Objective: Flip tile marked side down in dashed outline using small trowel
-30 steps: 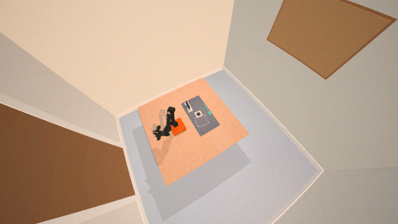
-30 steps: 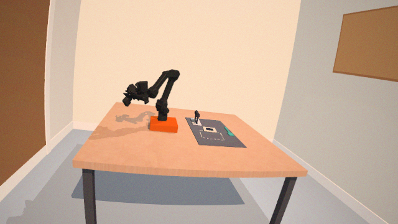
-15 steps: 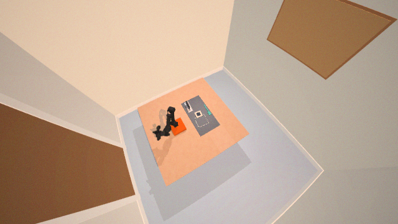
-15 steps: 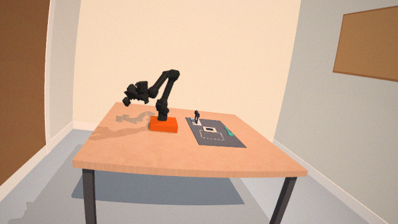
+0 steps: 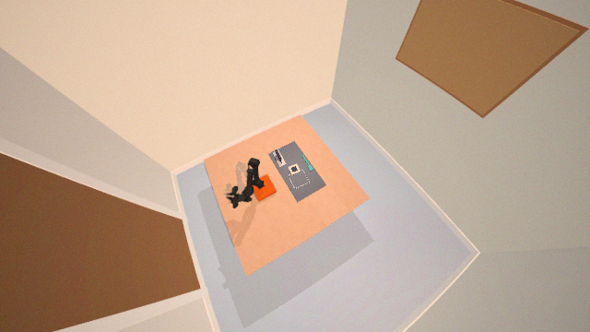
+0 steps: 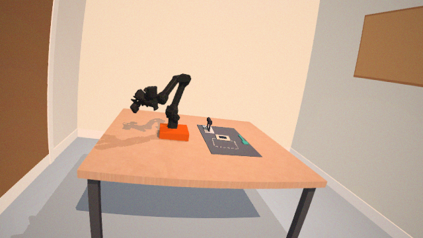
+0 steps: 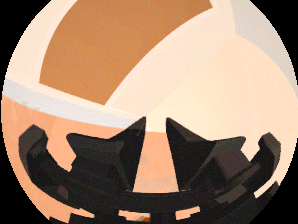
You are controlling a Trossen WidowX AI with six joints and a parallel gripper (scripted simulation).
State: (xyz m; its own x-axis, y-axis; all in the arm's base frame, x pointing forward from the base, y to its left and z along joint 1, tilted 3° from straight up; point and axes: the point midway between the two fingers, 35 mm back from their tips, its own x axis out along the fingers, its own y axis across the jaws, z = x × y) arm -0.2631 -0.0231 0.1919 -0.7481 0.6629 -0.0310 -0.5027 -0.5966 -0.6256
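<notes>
Now: gripper tip 610 mm short of the small trowel, 190 mm above it and 180 mm to the right of it. Also, from my gripper tip: white tile: 680 mm ahead, 220 mm below, 10 mm to the right; grey mat: 700 mm ahead, 250 mm below, 10 mm to the right; teal strip: 830 mm ahead, 220 mm below, 40 mm to the right.
</notes>
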